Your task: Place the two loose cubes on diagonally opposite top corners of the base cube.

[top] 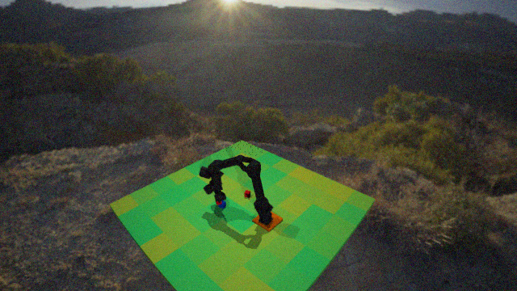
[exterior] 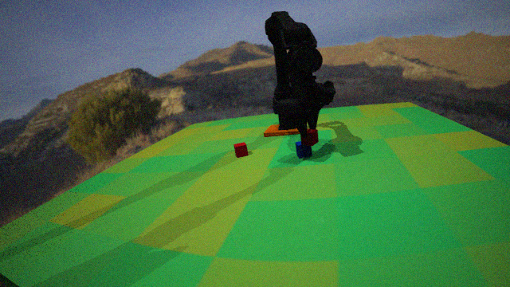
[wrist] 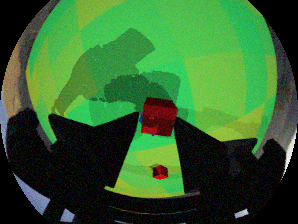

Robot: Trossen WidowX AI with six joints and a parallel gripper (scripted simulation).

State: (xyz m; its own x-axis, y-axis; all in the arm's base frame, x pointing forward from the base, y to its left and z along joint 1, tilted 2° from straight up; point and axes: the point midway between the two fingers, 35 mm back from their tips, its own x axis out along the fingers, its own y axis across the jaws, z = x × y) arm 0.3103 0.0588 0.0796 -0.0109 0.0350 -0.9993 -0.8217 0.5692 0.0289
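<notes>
The blue cube is 1 cm behind my gripper tip, 2 cm to the right of it and 4 cm below it.
</notes>
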